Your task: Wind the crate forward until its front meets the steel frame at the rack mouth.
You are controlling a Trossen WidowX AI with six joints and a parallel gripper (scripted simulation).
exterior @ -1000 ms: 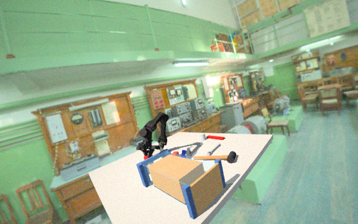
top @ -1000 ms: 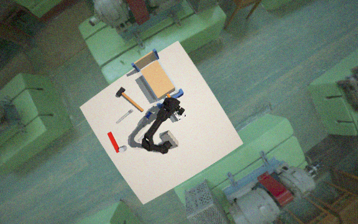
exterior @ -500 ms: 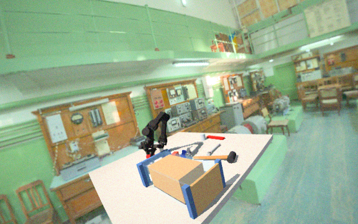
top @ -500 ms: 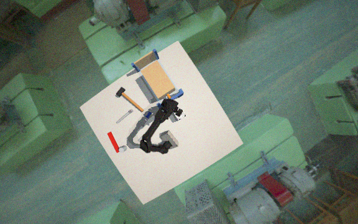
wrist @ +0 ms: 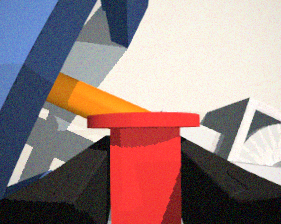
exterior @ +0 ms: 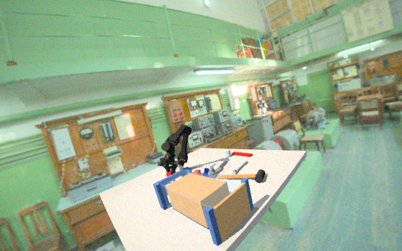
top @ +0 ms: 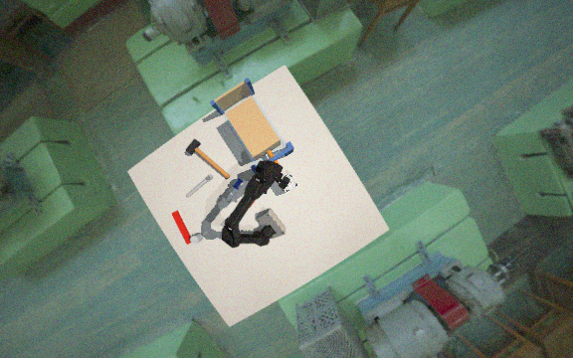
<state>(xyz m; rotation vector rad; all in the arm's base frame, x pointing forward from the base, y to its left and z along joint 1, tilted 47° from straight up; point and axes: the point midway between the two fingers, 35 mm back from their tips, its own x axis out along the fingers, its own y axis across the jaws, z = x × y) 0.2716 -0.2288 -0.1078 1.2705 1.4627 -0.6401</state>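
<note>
Now: gripper tip 60 mm short of the blue steel frame, 30 mm above it and 20 mm to the left of it. Round my gripper tip: blue knob (250 mm to the left, 90 mm below, 70 mm ahead); then red knob (20 mm to the left, 10 mm behind); then winch (120 mm behind, 100 mm below, 20 mm to the right).
</note>
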